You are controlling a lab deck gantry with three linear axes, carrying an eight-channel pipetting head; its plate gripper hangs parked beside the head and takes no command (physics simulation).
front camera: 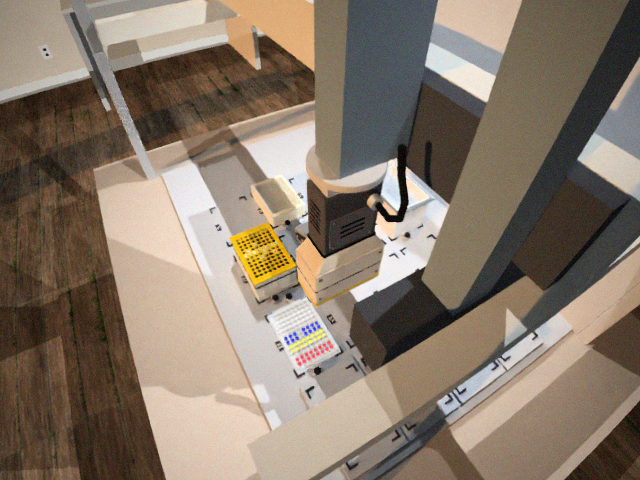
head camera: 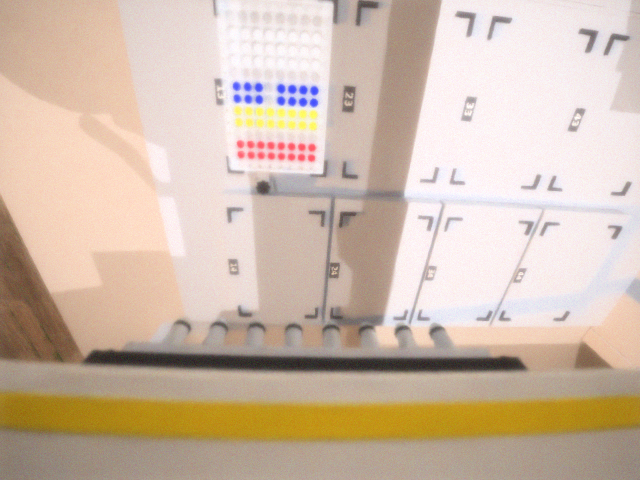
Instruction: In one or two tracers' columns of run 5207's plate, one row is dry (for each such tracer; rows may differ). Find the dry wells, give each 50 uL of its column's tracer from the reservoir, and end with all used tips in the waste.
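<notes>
The plate [front camera: 292, 356] [head camera: 321, 144] has two blue, two yellow and two red columns. In the head camera view both blue columns [head camera: 247, 93] show a gap at the fourth well from the left; the yellow [head camera: 275, 118] and red [head camera: 275, 150] wells look filled. The pipetting head [front camera: 341, 268] is high behind and right of the plate in the front view; its eight nozzles [head camera: 293, 335] carry no visible tips. A yellow-topped tip rack [front camera: 276, 289] stands behind the plate. The parked gripper [front camera: 301, 235] is mostly hidden by the head; its opening cannot be told.
A shallow cream container [front camera: 258, 200] stands behind the tip rack. A deeper box with a pale blue top [front camera: 395, 227] stands right of the head, partly hidden by it. I cannot tell which is reservoir or waste. A dark block [front camera: 392, 315] of the gantry is at the right.
</notes>
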